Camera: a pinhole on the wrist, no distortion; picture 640 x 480 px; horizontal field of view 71.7 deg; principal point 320.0 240.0 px. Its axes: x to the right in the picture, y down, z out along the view. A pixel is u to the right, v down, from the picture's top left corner.
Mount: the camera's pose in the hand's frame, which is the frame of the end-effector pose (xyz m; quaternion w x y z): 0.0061 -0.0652 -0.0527 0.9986 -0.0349 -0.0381 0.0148
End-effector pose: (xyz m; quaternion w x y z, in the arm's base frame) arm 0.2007 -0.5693 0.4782 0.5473 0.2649 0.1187 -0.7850
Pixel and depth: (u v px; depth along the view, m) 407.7 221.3 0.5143
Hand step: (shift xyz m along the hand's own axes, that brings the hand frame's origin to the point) 0.0685 -0.0483 0.4680
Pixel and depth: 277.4 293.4 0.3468
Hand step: -0.0550 -0.0008 0.2868
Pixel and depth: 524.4 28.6 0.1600
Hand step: 0.0694 -0.1280 0.1174
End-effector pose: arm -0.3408 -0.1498 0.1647 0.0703 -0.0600 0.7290 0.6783
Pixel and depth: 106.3 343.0 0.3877
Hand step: -0.2127 0.0453 0.3125
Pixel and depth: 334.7 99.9 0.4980
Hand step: -0.0116 -0.1876 0.4550
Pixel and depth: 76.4 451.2 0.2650
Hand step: -0.1630 0.0743 0.1910
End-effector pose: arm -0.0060 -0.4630 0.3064 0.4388 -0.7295 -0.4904 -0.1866
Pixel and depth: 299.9 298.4 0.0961
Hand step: -0.0060 -0.0461 0.0417
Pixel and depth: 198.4 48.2 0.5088
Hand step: -0.1664 -0.2545 0.4585
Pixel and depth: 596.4 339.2 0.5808
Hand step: 0.3191 0.1160 0.5430
